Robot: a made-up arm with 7 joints.
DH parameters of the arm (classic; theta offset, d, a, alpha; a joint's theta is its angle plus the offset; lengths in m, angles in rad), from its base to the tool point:
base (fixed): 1.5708 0.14 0 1.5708
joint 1: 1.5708 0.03 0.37 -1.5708
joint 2: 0 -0.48 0.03 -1.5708
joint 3: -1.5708 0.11 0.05 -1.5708
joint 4: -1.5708 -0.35 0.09 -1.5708
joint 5: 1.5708 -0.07 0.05 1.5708
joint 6: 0 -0.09 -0.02 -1.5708
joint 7: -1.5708 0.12 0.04 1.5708
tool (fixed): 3.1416 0.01 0 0
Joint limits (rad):
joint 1: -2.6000..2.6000
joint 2: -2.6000..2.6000
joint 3: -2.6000..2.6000
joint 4: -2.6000..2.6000
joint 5: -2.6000..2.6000
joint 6: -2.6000..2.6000
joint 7: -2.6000..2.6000
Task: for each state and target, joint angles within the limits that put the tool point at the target. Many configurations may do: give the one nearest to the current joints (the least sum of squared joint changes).
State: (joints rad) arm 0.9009 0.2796 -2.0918 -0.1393 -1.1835 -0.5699 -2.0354
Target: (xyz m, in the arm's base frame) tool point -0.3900 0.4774 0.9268
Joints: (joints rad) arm 0.6598 0.9124 -2.3180 -0.2972 -1.5381 -0.6807 -1.9486
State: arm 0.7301 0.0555 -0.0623 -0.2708 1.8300 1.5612 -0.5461
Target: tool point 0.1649 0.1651 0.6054
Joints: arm 1.1535 0.8624 0.4331 -0.6335 1.8738 1.7153 -0.5080
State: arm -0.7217 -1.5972 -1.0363 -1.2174 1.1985 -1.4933 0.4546
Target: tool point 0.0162 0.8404 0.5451
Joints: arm 0.0096 -1.6594 -1.7269 -1.0777 1.2691 -1.4934 0.4609
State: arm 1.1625 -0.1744 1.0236 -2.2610 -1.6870 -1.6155 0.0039
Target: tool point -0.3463 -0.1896 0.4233
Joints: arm 1.4927 -0.9412 0.8638 -1.5623 -1.3306 -1.4354 -0.1343
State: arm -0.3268 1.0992 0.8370 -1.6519 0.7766 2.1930 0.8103
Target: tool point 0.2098 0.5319 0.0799
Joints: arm -0.4954 0.8715 0.2046 -1.3833 0.9037 2.0075 0.8785
